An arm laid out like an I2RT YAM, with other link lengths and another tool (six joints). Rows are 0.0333 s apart.
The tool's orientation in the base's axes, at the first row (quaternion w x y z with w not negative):
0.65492, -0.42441, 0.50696, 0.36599
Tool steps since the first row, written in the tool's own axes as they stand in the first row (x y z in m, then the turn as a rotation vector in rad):
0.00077, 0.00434, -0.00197, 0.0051, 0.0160, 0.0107
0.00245, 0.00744, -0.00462, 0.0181, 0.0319, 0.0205
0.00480, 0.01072, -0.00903, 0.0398, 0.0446, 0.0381
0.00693, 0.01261, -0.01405, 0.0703, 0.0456, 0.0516
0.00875, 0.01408, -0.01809, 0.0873, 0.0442, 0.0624
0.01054, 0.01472, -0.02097, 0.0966, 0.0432, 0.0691
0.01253, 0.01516, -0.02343, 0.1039, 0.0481, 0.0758
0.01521, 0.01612, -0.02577, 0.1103, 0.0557, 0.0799
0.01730, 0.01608, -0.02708, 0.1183, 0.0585, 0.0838
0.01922, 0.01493, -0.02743, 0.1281, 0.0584, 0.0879
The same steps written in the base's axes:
-0.00448, -0.00017, -0.00180, -0.0097, 0.0161, -0.0066
-0.00787, -0.00140, -0.00434, -0.0178, 0.0318, -0.0210
-0.01190, -0.00415, -0.00780, -0.0184, 0.0539, -0.0422
-0.01492, -0.00800, -0.01085, -0.0079, 0.0682, -0.0705
-0.01729, -0.01110, -0.01341, 0.0009, 0.0786, -0.0854
-0.01850, -0.01345, -0.01563, 0.0062, 0.0849, -0.0935
-0.01934, -0.01547, -0.01796, 0.0057, 0.0933, -0.1006
-0.02045, -0.01715, -0.02104, 0.0016, 0.1002, -0.1078
-0.02042, -0.01827, -0.02324, 0.0022, 0.1052, -0.1156
-0.01908, -0.01893, -0.02494, 0.0059, 0.1095, -0.1246

